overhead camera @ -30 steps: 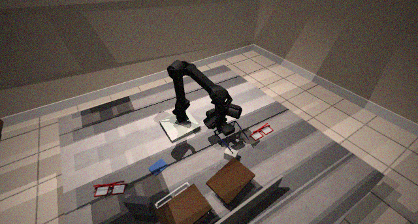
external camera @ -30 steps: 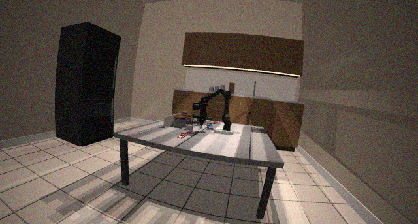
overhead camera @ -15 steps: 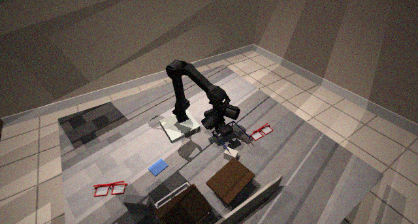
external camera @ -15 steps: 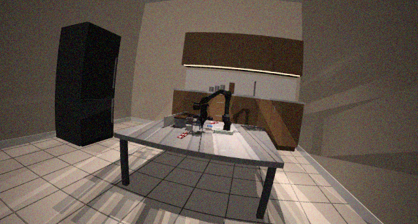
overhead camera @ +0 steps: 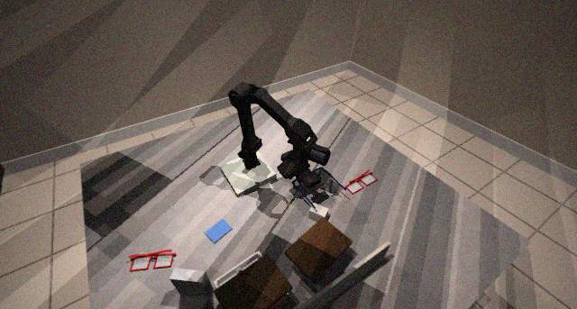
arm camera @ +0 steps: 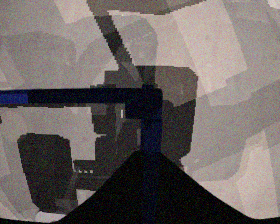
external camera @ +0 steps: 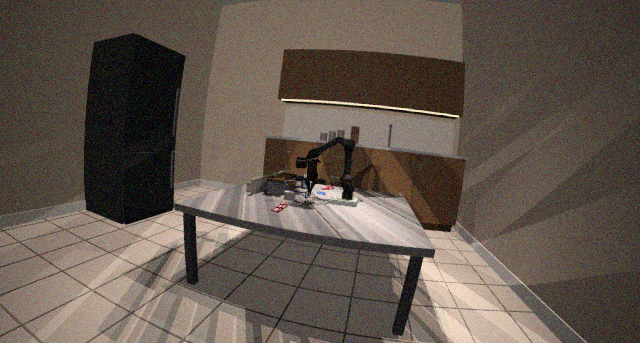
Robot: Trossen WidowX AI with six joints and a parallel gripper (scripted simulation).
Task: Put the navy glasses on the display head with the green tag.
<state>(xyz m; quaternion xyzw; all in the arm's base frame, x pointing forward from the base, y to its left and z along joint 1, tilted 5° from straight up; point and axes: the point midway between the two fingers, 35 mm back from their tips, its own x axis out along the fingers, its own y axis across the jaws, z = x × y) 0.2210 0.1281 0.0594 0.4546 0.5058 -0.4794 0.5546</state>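
Right now my gripper tip is 11 cm to the right of the grey post, 6 cm short of it and 4 cm above it. Also, from my gripper tip: blue card (34 cm to the right, 6 cm below, 3 cm ahead); then white block (14 cm ahead, 3 cm below, 1 cm to the left); then panel (40 cm ahead, 19 cm to the right).
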